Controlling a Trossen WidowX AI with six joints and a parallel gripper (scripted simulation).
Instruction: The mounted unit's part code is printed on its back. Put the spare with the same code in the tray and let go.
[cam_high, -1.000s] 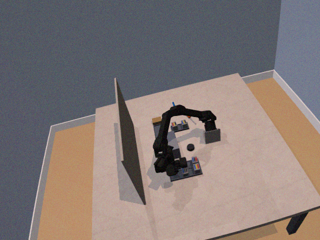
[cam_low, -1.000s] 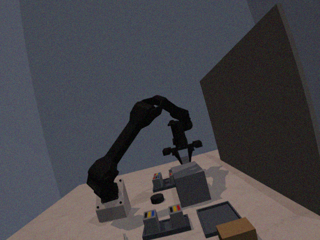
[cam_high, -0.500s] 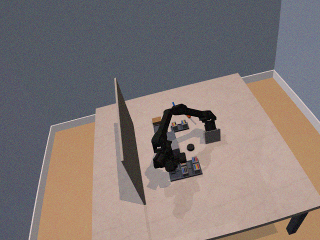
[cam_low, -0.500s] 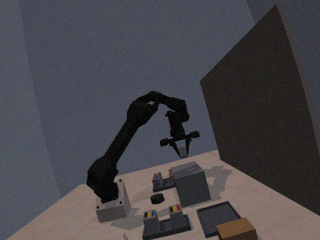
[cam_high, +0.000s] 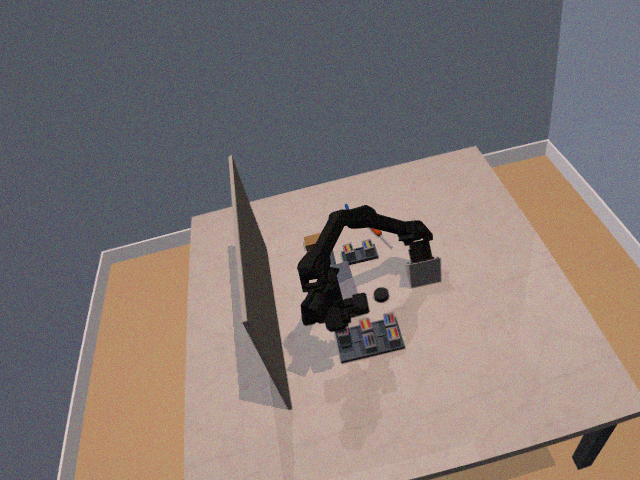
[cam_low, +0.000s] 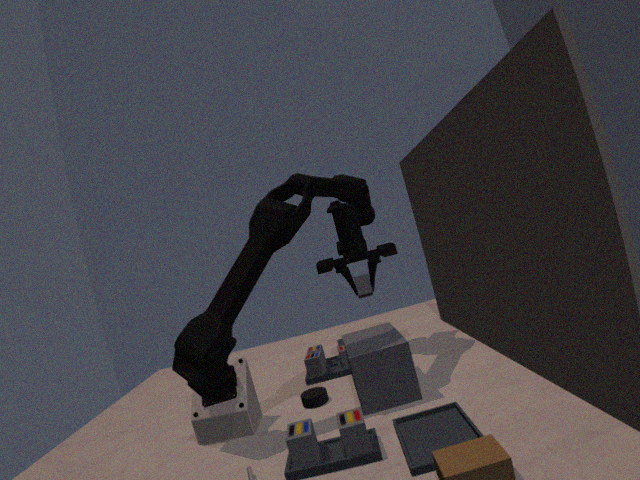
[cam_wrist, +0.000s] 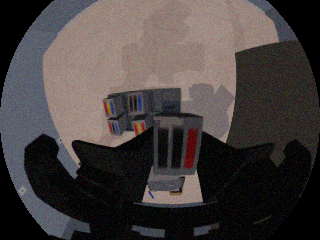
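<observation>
Right now my gripper tip is 10 mm short of the dark tray, 410 mm to the left of it and 140 mm above it. The rest, counted from my gripper tip: grey spare (30 mm above); black puck (160 mm behind, 180 mm to the right, 140 mm below); grey mounted unit (30 mm behind, 200 mm to the right, 100 mm below).
</observation>
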